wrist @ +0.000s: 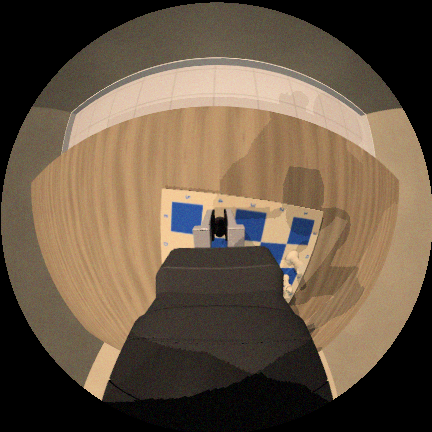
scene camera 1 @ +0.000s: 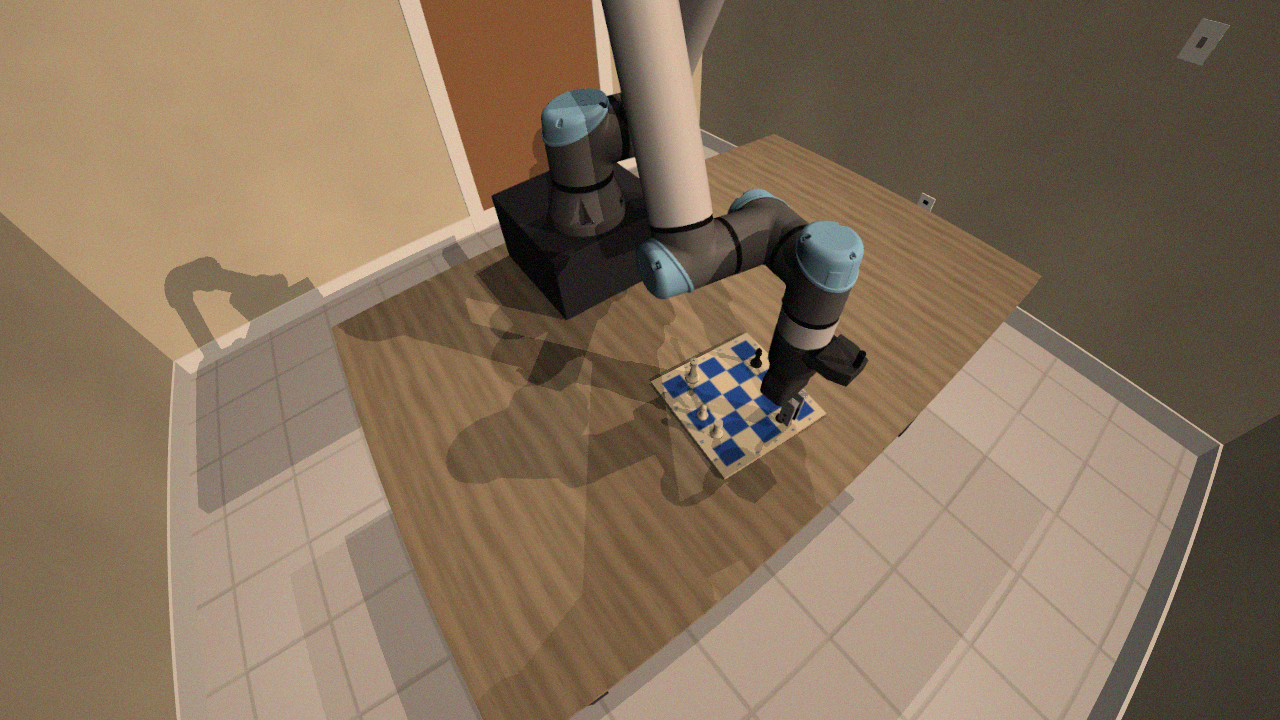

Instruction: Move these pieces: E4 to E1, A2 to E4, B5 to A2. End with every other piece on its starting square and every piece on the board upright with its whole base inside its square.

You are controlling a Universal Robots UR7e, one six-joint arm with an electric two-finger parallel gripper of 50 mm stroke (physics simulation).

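Note:
The board point(scene camera 1: 729, 472) point(wrist: 167, 197) lies on the table. My gripper point(scene camera 1: 791, 411) point(wrist: 219, 218) is shut on the black piece from E4 point(scene camera 1: 780, 418) point(wrist: 219, 225), which is upright at E4; whether its base touches the board is hard to tell. The corner square E1 point(scene camera 1: 729, 450) point(wrist: 301, 231) is empty. A tall white piece point(scene camera 1: 691, 373) stands on A2 in the scene view. A black piece point(scene camera 1: 757, 359) stands on B5 there. The wrist view does not show A2 and B5, which the gripper body covers.
A white piece point(scene camera 1: 716, 430) point(wrist: 294, 260) stands on D1, beside E1. Another white piece point(scene camera 1: 703, 412) point(wrist: 287, 284) stands on C1. The black robot base block point(scene camera 1: 537, 259) stands on the wooden table point(scene camera 1: 537, 573) point(wrist: 125, 165) behind the board. Arm shadows fall across the board's white-piece side.

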